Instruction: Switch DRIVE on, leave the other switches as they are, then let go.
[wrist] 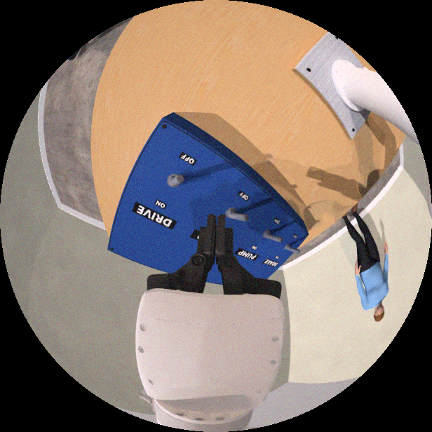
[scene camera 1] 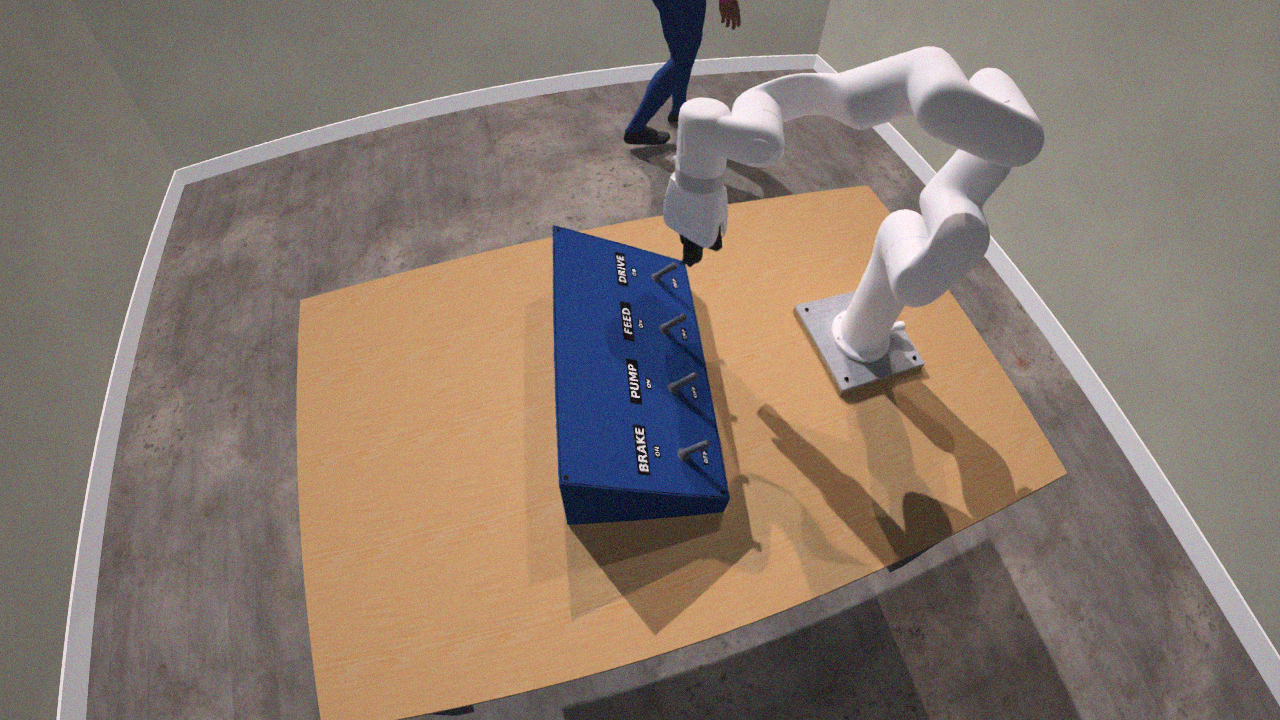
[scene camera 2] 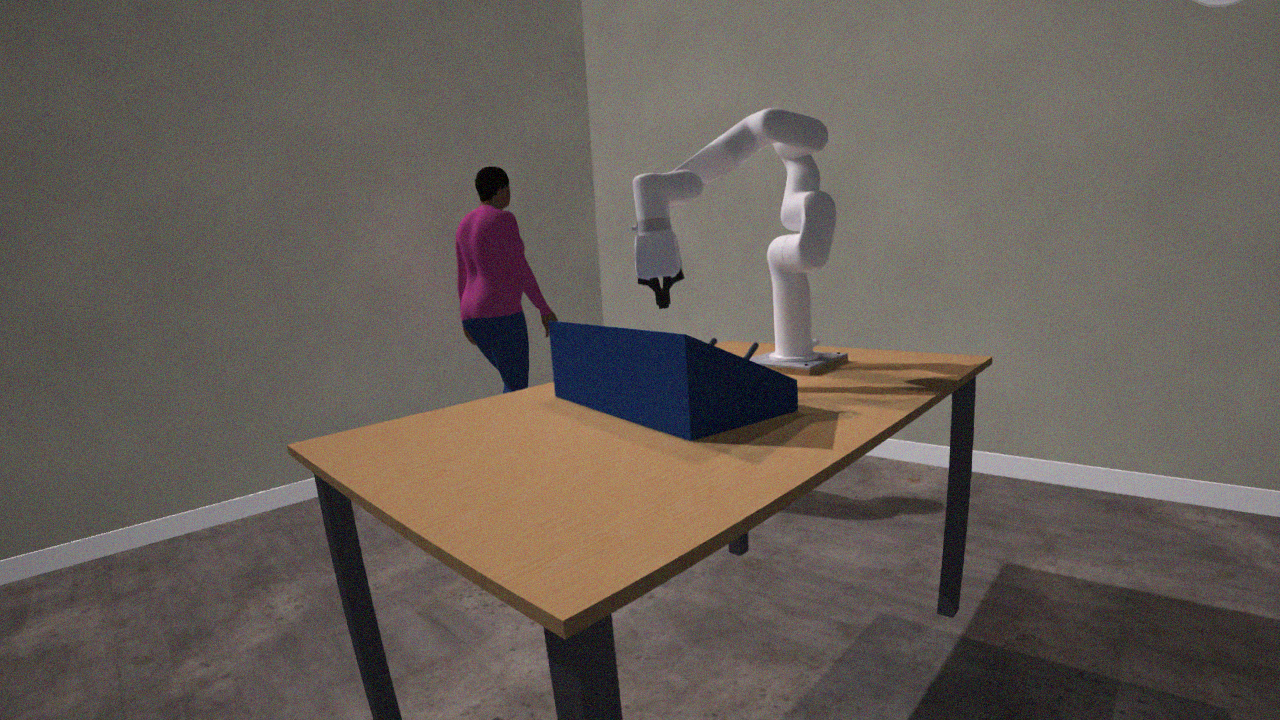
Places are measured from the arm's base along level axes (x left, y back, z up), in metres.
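Pixels of known places: gripper, fingertip midpoint: [scene camera 1: 691, 261] [scene camera 2: 664, 308]; arm's base at its link origin: [scene camera 1: 860, 336] [scene camera 2: 794, 357].
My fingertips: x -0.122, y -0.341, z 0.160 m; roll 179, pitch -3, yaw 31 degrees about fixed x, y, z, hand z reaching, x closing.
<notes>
For each thing: its middle in the pictures, then the offset to it from my fingertips. Level surfaces: height alone.
- blue switch panel at the middle of its body: [scene camera 1: 626, 369] [scene camera 2: 658, 374] dy -0.142, dx +0.113, dz -0.119 m
- DRIVE switch lever at the middle of its body: [scene camera 1: 666, 270] dy -0.026, dx -0.050, dz -0.070 m
- FEED lever at the middle of its body: [scene camera 1: 675, 321] dy -0.045, dx +0.068, dz -0.070 m
- PUMP lever at the middle of its body: [scene camera 1: 685, 380] dy -0.065, dx +0.187, dz -0.070 m
- BRAKE lever at the middle of its body: [scene camera 1: 695, 448] [scene camera 2: 750, 352] dy -0.085, dx +0.305, dz -0.070 m
- wooden table at its surface level: dz -0.182 m
The blue switch panel [scene camera 1: 595, 394] [scene camera 2: 617, 371] [wrist: 145, 185] slopes on the table. The DRIVE switch lever [scene camera 1: 663, 274] [wrist: 175, 180] leans toward its OFF label. The FEED lever [scene camera 1: 672, 325] [wrist: 236, 214], the PUMP lever [scene camera 1: 682, 384] [wrist: 272, 236] and the BRAKE lever [scene camera 1: 692, 451] [wrist: 292, 248] also lean toward their OFF sides. My gripper [scene camera 1: 691, 260] [scene camera 2: 663, 305] [wrist: 216, 222] is shut and empty. It hangs above the panel's DRIVE end, apart from the levers. In the wrist view the fingers cover most of the FEED label. In scene camera 2 the panel's back hides its face.
The wooden table [scene camera 1: 402, 402] [scene camera 2: 501, 501] [wrist: 150, 75] carries the panel and the arm's grey base plate [scene camera 1: 850, 376] [scene camera 2: 819, 365] [wrist: 320, 77]. A person in a magenta top [scene camera 2: 489, 264] is beyond the table. Another person in light blue [wrist: 374, 282] shows in the wrist view.
</notes>
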